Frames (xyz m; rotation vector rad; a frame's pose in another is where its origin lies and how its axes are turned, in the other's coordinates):
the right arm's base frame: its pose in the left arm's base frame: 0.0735 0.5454 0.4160 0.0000 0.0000 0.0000
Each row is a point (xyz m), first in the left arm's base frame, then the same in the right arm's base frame.
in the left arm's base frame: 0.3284 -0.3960 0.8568
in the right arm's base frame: 0.2549 -0.9414 0.4408
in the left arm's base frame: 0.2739 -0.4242 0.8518
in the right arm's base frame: 0.2004 -0.9696 0.4358
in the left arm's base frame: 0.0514 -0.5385 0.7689
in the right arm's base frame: -0.0221 -1.0839 0.3529
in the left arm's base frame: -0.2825 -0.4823 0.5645
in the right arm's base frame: -0.3560 -1.0277 0.1485
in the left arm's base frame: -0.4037 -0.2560 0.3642
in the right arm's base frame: -0.4772 -0.8014 -0.0518
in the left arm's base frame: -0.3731 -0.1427 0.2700
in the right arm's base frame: -0.4466 -0.6881 -0.1460
